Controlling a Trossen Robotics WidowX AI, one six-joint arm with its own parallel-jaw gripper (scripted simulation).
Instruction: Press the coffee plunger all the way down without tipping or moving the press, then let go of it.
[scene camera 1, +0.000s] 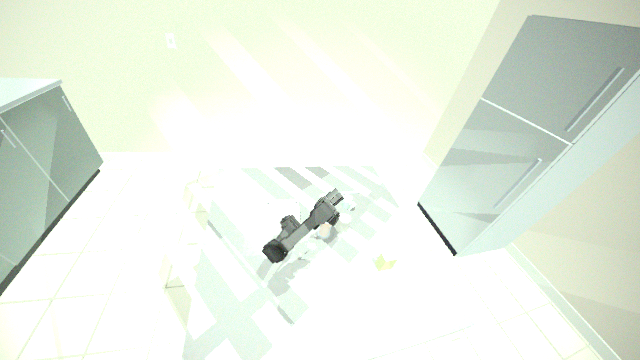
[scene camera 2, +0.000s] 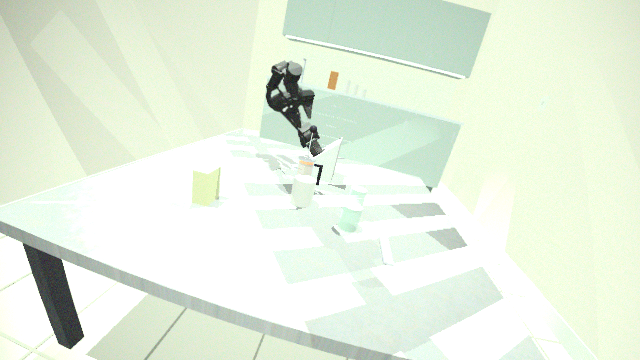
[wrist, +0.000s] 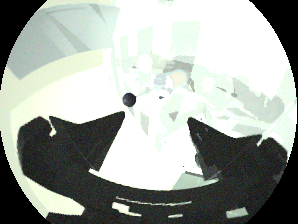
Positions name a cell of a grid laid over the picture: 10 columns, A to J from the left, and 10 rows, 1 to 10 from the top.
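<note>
Open and holding nothing, the gripper (scene camera 2: E4) appears in scene camera 2, and the wrist view shows the gripper (wrist: F6) as well. A yellow box (scene camera 2: D5) is also visible, though in the wrist view the box is out of frame.
</note>
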